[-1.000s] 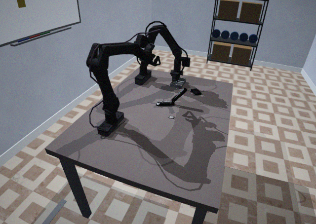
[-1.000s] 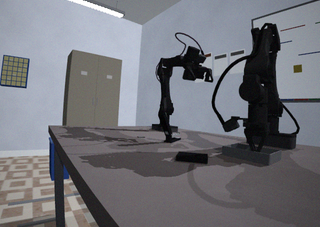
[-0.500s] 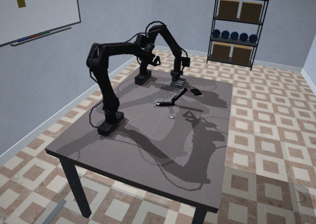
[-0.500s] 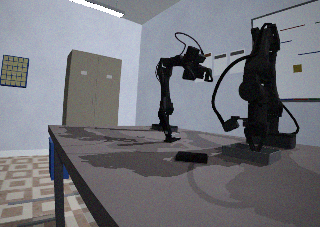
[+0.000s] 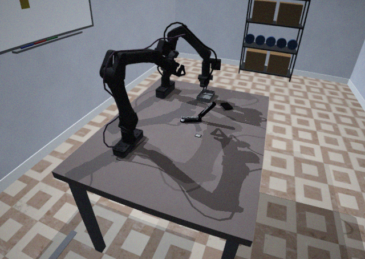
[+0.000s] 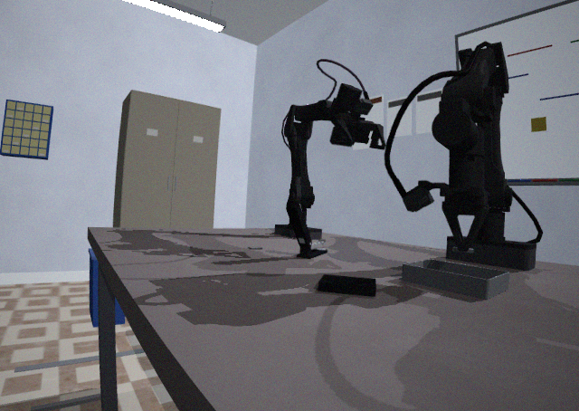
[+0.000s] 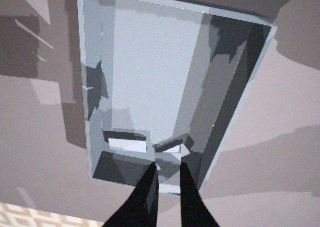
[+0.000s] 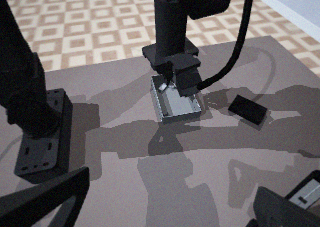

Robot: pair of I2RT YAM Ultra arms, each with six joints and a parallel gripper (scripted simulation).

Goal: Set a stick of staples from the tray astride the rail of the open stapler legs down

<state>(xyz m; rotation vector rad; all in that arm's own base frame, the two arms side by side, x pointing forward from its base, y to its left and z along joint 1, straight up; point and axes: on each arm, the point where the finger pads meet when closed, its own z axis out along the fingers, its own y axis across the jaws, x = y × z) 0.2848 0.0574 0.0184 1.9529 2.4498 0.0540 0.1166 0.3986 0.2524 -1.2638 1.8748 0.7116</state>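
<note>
Right now the grey tray is 50 mm below my left hand, 10 mm to the right of it and 10 mm ahead of it. Also, from my left hand: stapler lid (320 mm to the right, 60 mm ahead, 10 mm above); black stapler (330 mm to the right, 20 mm below, 20 mm ahead); flat black block (170 mm ahead, 110 mm to the right, 60 mm below).
</note>
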